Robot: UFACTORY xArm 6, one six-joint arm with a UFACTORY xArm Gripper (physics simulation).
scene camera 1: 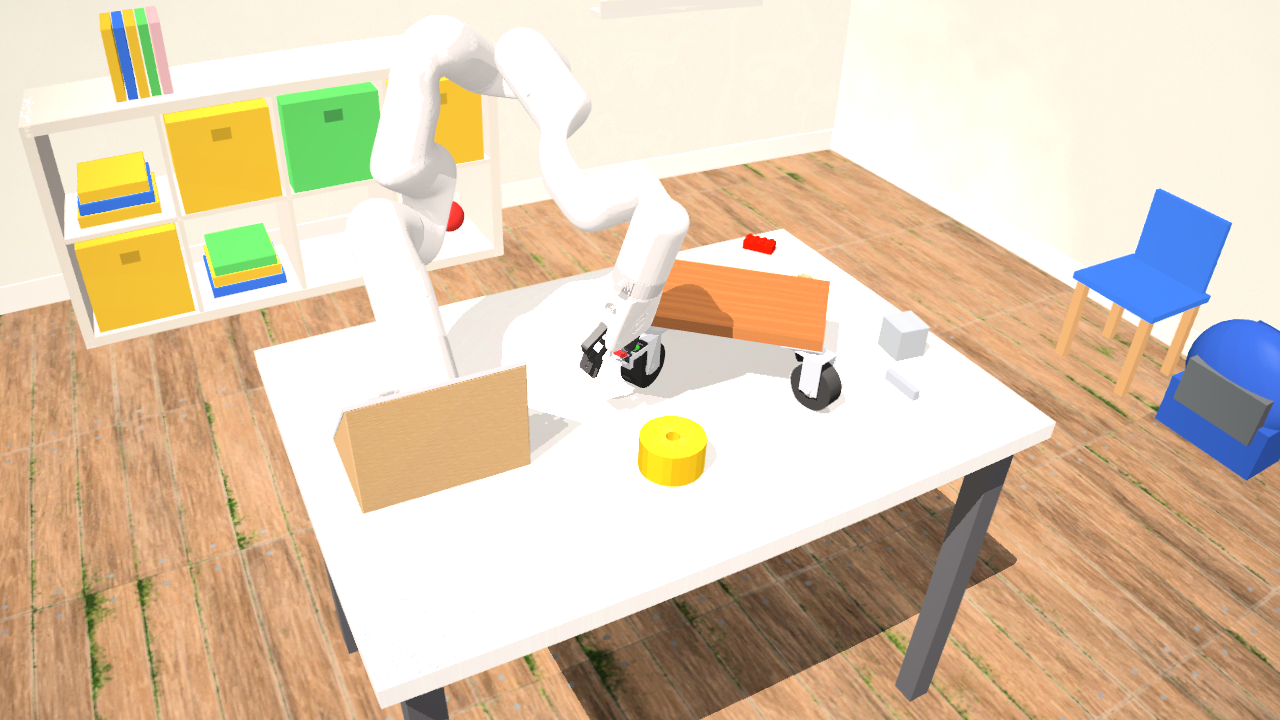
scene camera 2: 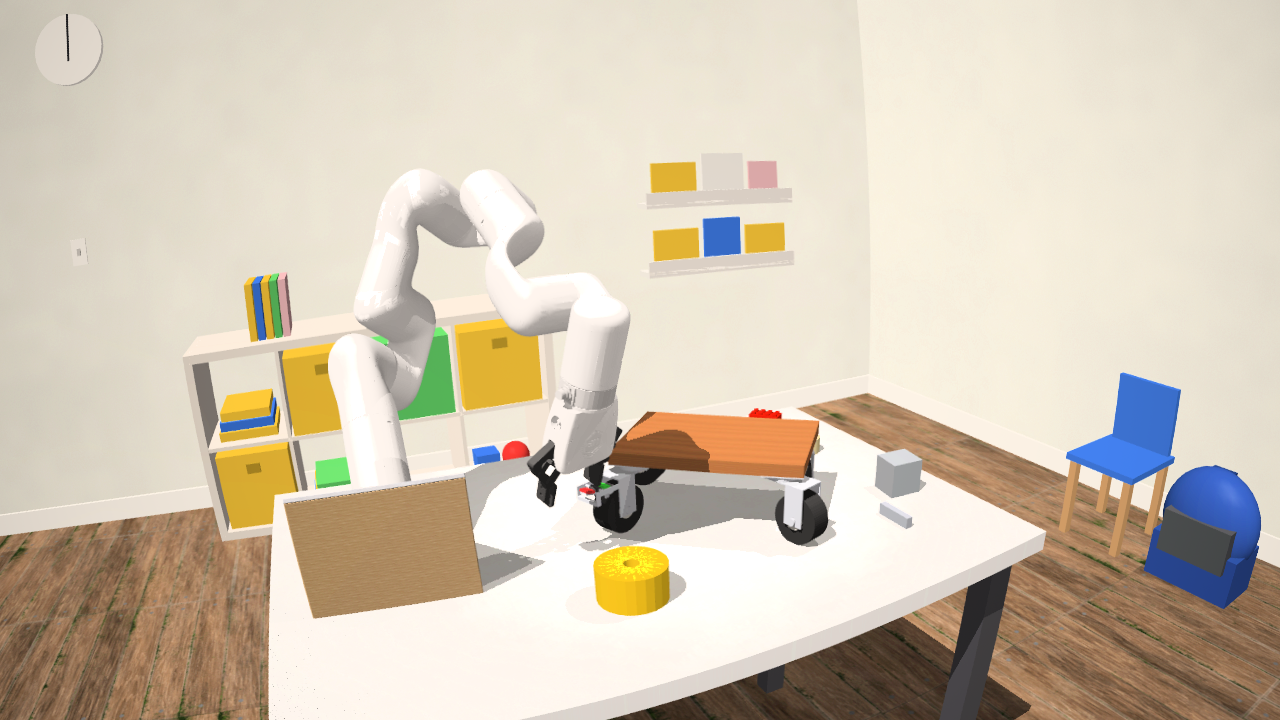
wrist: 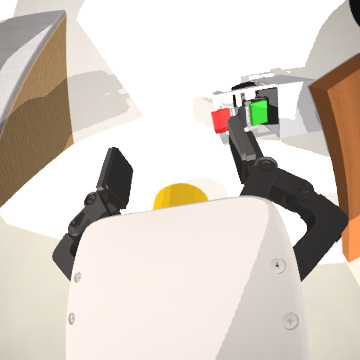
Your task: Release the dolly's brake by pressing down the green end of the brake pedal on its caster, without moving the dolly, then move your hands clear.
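My gripper (scene camera 2: 568, 491) is visible to me. I also see a dolly (scene camera 2: 780, 450), and the same dolly (scene camera 1: 790, 311) again. There is a yellow cylinder (scene camera 2: 633, 580) as well; I find the cylinder (scene camera 1: 672, 449) here too, and once more the cylinder (wrist: 173, 194). A grey cube (scene camera 2: 898, 473) is in the scene, and I see that cube (scene camera 1: 903, 335) too, but in the wrist view the cube is out of frame.
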